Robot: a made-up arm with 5 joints.
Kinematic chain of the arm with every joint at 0, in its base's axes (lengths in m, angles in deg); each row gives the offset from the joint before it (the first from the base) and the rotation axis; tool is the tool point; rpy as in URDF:
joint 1: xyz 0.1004 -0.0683 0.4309 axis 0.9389 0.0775 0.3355
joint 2: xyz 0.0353 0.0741 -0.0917 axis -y
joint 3: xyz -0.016 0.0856 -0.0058 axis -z
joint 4: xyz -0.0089 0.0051 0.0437 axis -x
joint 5: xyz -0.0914 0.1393 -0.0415 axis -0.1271 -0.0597 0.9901
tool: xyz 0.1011 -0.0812 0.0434 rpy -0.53 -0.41 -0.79
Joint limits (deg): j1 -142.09..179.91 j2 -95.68..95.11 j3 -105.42..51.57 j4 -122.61..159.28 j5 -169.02..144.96
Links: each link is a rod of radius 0.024 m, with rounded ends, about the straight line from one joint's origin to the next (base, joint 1, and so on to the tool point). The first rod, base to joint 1, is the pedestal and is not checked.
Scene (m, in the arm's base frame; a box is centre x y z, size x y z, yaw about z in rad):
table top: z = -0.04
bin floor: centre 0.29 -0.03 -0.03 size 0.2 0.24 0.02 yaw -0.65
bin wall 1: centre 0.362 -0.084 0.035 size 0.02 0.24 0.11 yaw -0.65
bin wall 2: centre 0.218 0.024 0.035 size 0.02 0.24 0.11 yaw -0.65
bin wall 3: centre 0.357 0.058 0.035 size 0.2 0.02 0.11 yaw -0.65
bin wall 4: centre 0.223 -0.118 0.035 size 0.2 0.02 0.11 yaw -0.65
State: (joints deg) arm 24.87 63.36 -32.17 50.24 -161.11
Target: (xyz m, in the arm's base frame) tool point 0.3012 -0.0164 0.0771
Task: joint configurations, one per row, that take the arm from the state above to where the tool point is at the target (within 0.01 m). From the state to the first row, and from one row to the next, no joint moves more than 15 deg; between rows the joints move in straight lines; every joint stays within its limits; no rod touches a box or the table.
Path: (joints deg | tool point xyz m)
1: 37.53 73.94 -19.90 50.42 -155.65 | 0.0856 0.2928 0.2217
2: 50.19 84.53 -7.63 50.61 -150.19 | 0.0895 0.3542 0.3470
3: 62.85 95.11 4.65 50.79 -144.72 | 0.0893 0.3663 0.4920
4: 49.45 95.11 -9.33 57.55 -150.61 | 0.1550 0.3405 0.3416
5: 36.05 95.11 -23.30 64.31 -156.51 | 0.2186 0.2501 0.2252
6: 22.65 95.11 -37.28 71.07 -162.40 | 0.2696 0.1193 0.1677
7: 9.25 95.11 -51.25 77.83 -168.29 | 0.3012 -0.0164 0.1777
8: -1.29 94.71 -40.61 67.07 -168.65 | 0.3029 -0.0139 0.1242
9: -11.83 94.32 -29.97 56.31 -169.02 | 0.3012 -0.0164 0.0771

